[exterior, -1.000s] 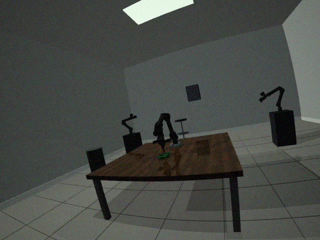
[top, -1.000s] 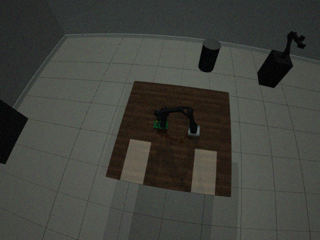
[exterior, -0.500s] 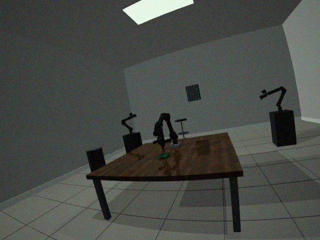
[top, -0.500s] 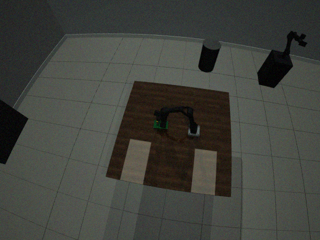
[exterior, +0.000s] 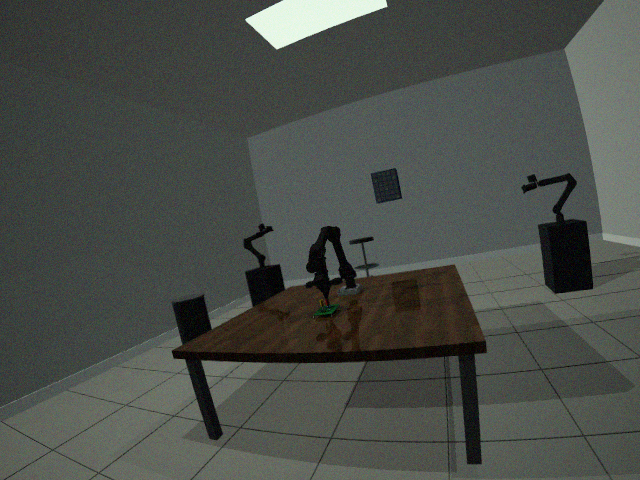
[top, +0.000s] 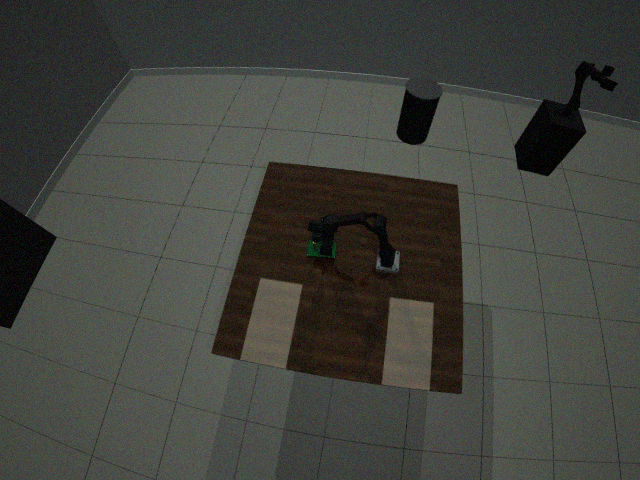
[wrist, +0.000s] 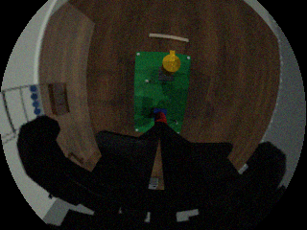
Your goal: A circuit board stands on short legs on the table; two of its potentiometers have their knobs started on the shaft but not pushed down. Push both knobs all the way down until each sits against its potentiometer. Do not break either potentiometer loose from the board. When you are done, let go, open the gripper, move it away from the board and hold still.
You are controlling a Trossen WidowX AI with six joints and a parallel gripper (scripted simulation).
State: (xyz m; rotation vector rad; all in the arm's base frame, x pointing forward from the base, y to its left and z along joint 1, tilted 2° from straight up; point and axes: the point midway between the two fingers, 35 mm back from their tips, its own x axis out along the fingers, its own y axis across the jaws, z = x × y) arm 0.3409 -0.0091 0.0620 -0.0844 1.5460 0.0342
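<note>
My gripper tip is now 2 cm above the red knob. Round my gripper tip: yellow knob: 8 cm ahead, 1 cm to the left.
</note>
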